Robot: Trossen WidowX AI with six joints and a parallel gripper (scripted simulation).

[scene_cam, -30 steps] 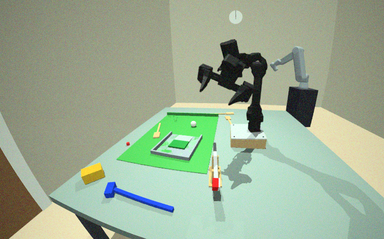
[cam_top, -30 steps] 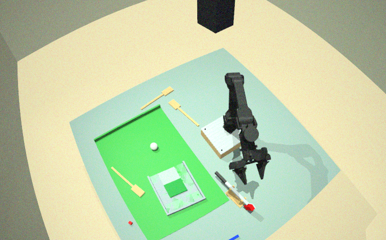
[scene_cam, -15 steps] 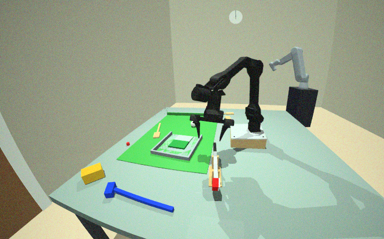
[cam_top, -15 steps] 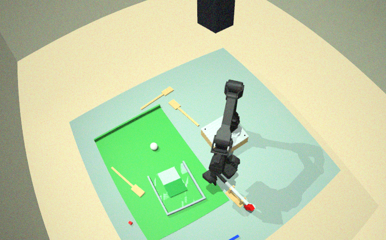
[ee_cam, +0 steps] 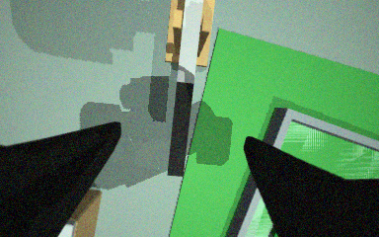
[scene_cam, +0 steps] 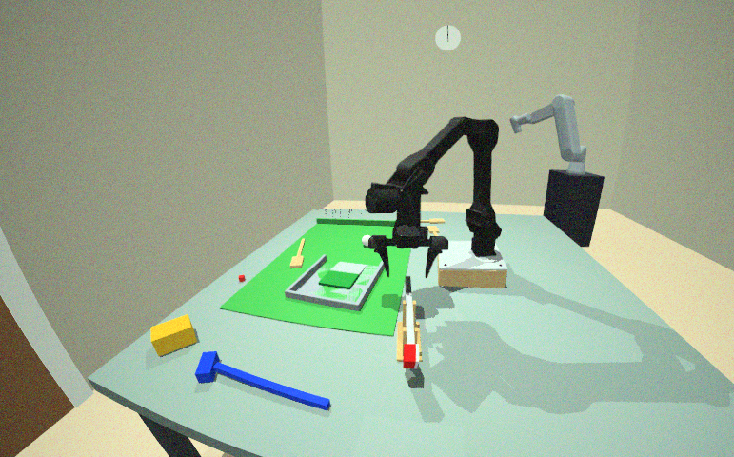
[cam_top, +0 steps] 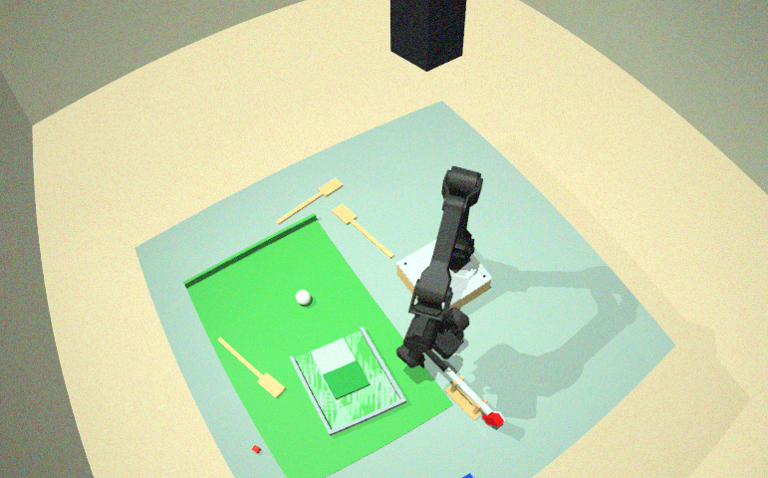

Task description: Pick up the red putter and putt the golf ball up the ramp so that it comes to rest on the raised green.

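Right now my gripper tip is 110 mm to the right of the red putter and 30 mm above it. From my gripper tip the other things lie so: grey frame (200 mm ahead, 100 mm to the right, 80 mm below); then wooden stand (130 mm to the left, 50 mm below); then green mat (220 mm ahead, 280 mm to the right, 90 mm below).
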